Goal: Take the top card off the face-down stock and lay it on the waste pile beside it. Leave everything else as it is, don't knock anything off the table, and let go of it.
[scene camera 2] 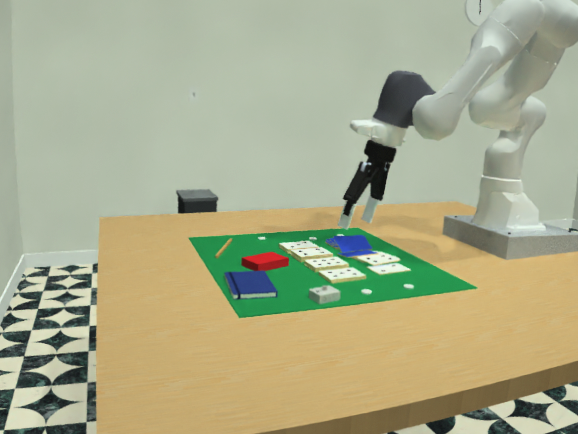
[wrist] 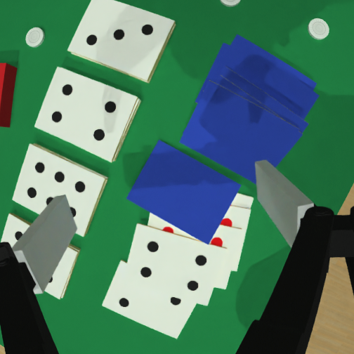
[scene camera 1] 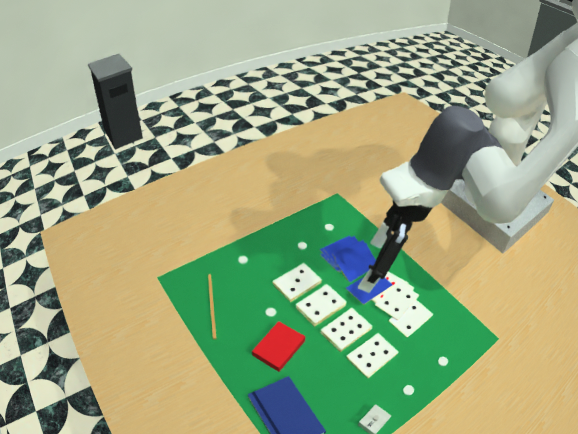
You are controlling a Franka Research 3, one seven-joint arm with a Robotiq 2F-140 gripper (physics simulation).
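Observation:
The face-down stock is a spread pile of blue cards. One blue card lies apart from it, with a narrow green gap between them in the wrist view. One edge of this card overlaps the near end of the waste pile, and the rest extends over the mat. The waste pile is spread, face-up white cards. My gripper is open and empty above the cards, its fingers wide apart.
Four white dotted card piles stand in a row beside the blue cards. A red box, a dark blue notebook, a wooden stick, a grey block and white discs are on the green mat.

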